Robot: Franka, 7 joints.
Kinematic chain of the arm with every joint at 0, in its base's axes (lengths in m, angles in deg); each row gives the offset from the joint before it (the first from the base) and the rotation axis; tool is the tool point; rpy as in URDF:
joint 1: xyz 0 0 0.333 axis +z
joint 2: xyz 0 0 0 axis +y
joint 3: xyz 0 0 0.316 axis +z
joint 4: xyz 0.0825 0 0 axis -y
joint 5: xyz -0.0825 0 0.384 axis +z
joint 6: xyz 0 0 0 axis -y
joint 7: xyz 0.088 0 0 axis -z
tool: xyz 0 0 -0.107 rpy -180 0 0
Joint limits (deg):
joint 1: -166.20..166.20
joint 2: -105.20..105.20
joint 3: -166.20..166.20
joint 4: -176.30..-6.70
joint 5: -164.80..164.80
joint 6: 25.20..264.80
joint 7: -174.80..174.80
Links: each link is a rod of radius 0.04 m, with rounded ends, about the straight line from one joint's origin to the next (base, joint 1, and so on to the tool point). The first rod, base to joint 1, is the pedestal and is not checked.
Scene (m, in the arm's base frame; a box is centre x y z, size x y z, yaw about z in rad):
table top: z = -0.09
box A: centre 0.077 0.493 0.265 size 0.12 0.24 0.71 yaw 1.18
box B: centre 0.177 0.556 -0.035 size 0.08 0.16 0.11 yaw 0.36
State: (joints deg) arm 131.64 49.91 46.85 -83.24 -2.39 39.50 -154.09
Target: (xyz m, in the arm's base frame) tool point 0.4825 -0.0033 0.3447
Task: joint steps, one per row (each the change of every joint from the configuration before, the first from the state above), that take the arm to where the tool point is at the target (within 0.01 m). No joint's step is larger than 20 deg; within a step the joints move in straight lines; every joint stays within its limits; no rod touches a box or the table.
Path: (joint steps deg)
1: -7.49 -3.81 -4.50 -18.59 -19.51 7.65 10.87
2: -7.50 -3.80 -4.50 -18.58 -19.51 7.65 10.87
3: -7.49 -3.81 -4.49 -18.59 -19.52 7.65 10.87
4: -7.49 -3.80 -4.50 -18.58 -19.51 7.64 10.87
5: -7.50 -3.81 -4.50 -18.59 -19.51 7.65 10.87
6: -18.13 -2.02 -5.97 4.76 2.87 -1.99 -2.18
7: -18.13 -2.01 -5.97 4.76 2.87 -1.99 -2.18
8: -18.13 -2.02 -5.97 4.76 2.87 -1.99 -2.18
9: -18.12 -2.02 -5.98 4.76 2.88 -1.99 -2.19
10: 4.21 2.54 -9.39 14.36 16.13 -7.44 -11.40
11: 4.21 2.55 -9.40 14.36 16.13 -7.45 -11.41
12: 4.21 2.55 -9.40 14.37 16.13 -7.45 -11.40
13: 4.21 2.54 -9.40 14.36 16.13 -7.45 -11.41

